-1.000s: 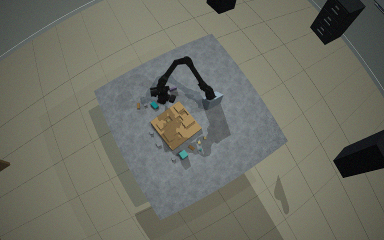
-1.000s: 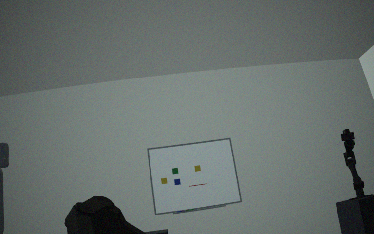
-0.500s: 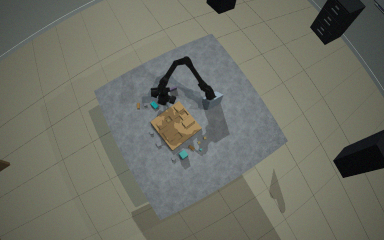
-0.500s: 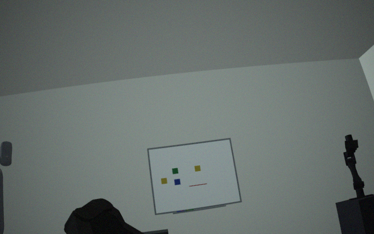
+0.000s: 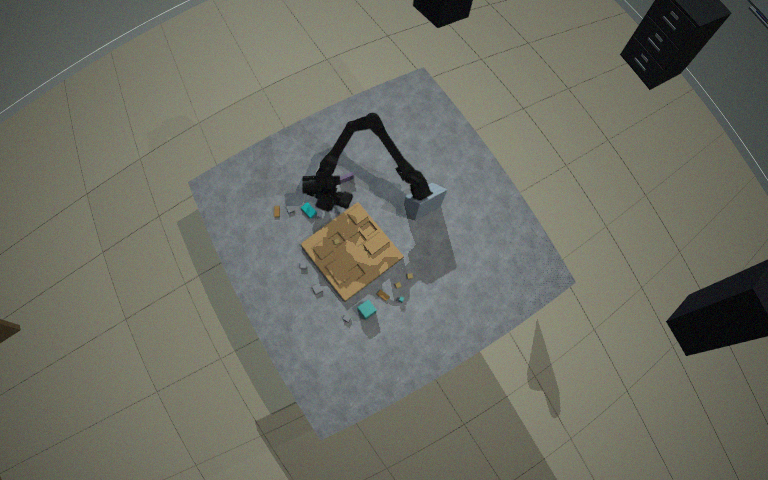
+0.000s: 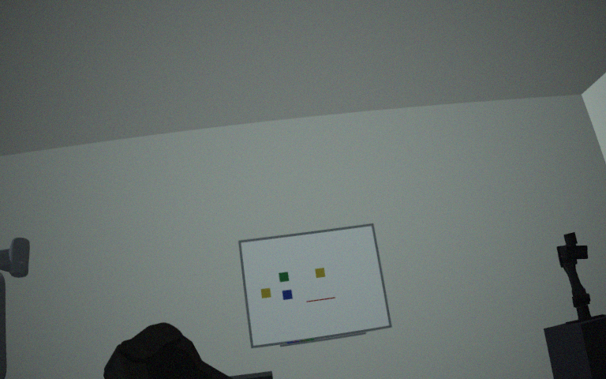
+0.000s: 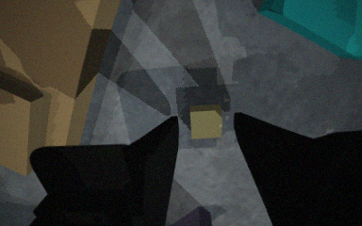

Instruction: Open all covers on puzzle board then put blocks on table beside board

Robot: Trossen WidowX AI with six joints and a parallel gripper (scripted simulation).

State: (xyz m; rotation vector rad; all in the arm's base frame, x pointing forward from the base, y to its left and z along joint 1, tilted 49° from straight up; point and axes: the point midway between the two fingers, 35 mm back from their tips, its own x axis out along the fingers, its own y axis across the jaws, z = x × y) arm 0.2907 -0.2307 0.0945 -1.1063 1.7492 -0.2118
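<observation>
Right now the tan puzzle board is 40 mm ahead of my gripper tip, 210 mm to the left of it and 10 mm above it. Also, from my gripper tip: tiny teal cube: 10 mm behind, 500 mm to the left, 10 mm above; then purple block: 110 mm behind, 50 mm to the right, 10 mm above; then orange block: 40 mm ahead, 450 mm to the left.
</observation>
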